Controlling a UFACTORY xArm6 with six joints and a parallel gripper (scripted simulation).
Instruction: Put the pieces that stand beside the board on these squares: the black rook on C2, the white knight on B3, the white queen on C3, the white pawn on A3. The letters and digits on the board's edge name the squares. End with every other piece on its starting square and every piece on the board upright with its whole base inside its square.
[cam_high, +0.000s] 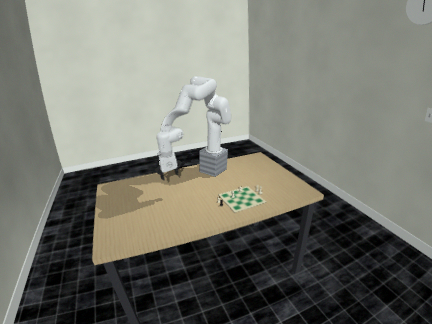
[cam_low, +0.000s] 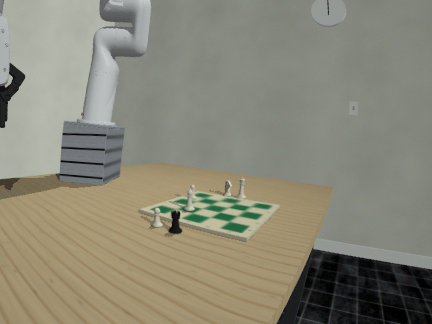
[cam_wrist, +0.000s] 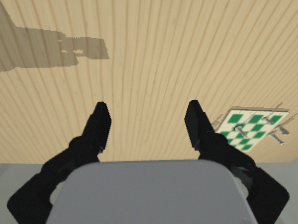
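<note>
Right now the black rook is 18 cm ahead of my hand, 26 cm to the left of it and 15 cm below it. Also, from my hand: chessboard 17 cm ahead, 40 cm to the left, 16 cm below; white knight 14 cm ahead, 36 cm to the left, 14 cm below.
</note>
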